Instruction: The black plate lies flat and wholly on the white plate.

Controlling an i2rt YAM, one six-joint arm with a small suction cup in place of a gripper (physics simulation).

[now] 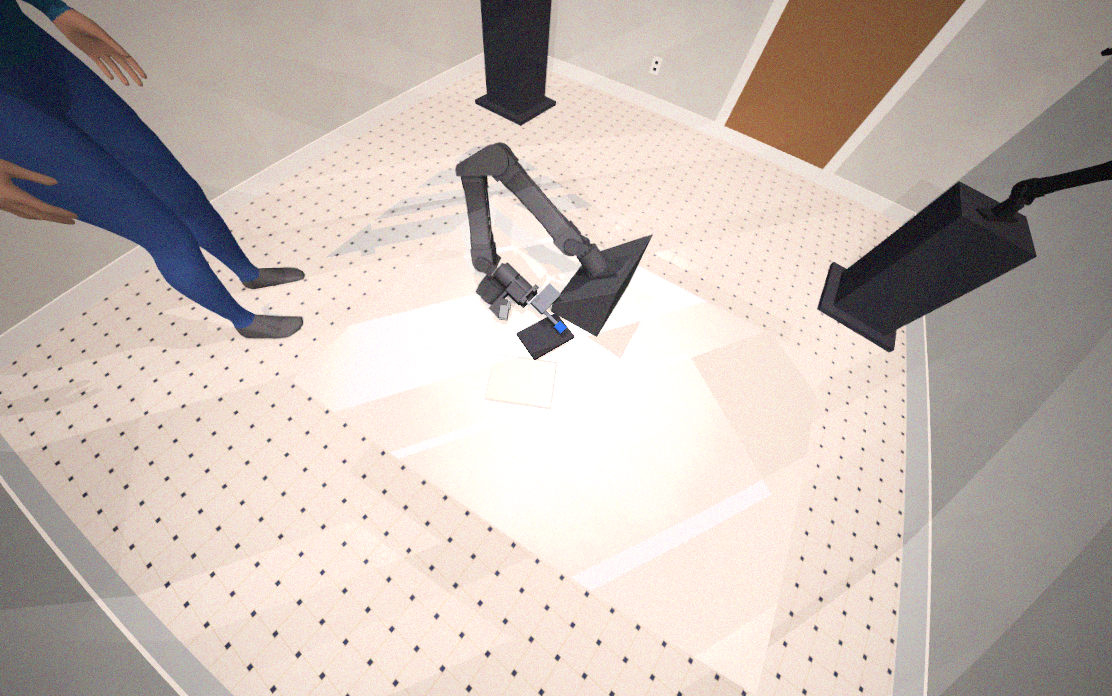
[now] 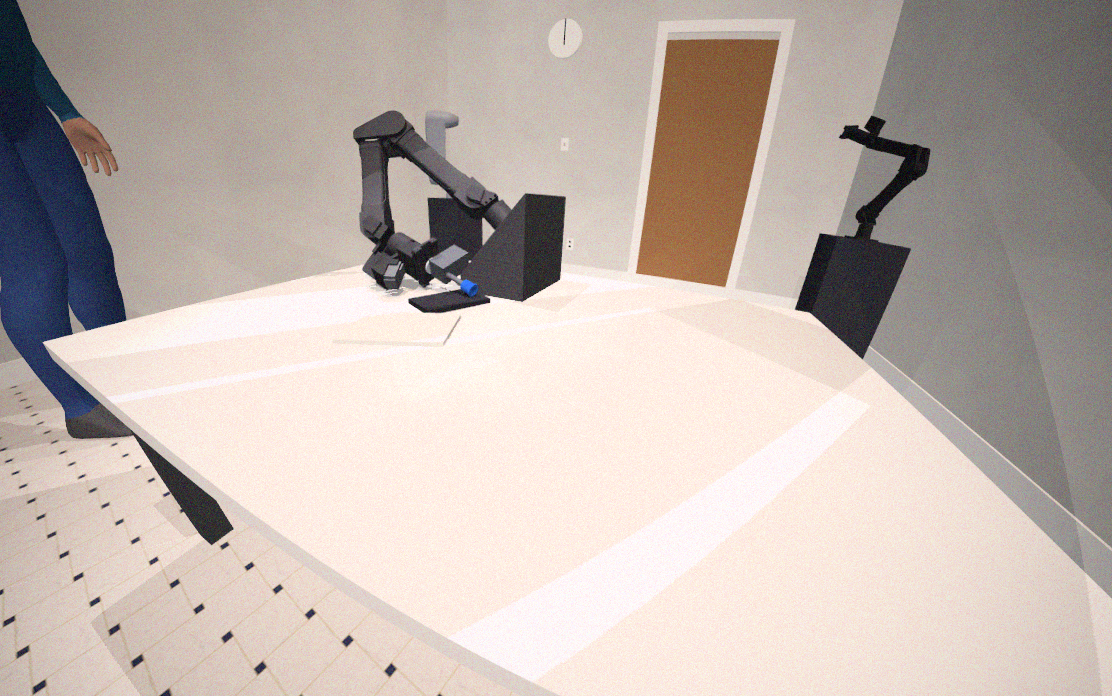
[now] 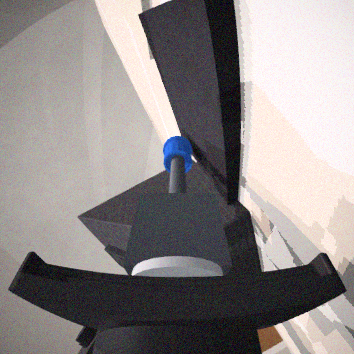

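Pixels of known places: end effector, tool point: (image 1: 563,330) (image 2: 473,290) (image 3: 177,148); arm's base, origin of the base link: (image 1: 599,271) (image 2: 514,232).
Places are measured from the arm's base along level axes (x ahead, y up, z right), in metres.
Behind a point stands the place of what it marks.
Observation:
The black plate (image 1: 539,338) @[x 0.221, y -0.121, z 0.039 m] (image 2: 443,302) @[x 0.229, y -0.121, z 0.021 m] (image 3: 192,75) @[x 0.224, y -0.121, z 0.067 m] is a thin dark slab near the arm's base. The white plate (image 1: 520,382) @[x 0.359, y -0.125, z -0.001 m] (image 2: 397,331) @[x 0.374, y -0.125, z -0.015 m] lies flat on the pale table, a short way in front of it; the two are apart. My gripper, a blue suction cup (image 1: 560,326) (image 2: 468,287) (image 3: 177,150) on a short rod, is tilted and pressed against the black plate's top near its edge beside the arm's base, and holds it. The contact face of the cup is hidden. I cannot tell whether the plate is raised slightly off the table.
The arm's black wedge-shaped base (image 1: 603,287) @[x 0.079, y 0.046, z -0.048 m] (image 2: 533,246) @[x 0.057, y -0.018, z -0.085 m] stands right behind the black plate, close to the cup. A person (image 1: 123,164) (image 2: 49,205) stands left of the table (image 2: 574,459) @[x 0.484, y -0.131, z -0.368 m]. A second arm on a dark pedestal (image 1: 927,270) (image 2: 853,287) stands off to the right.

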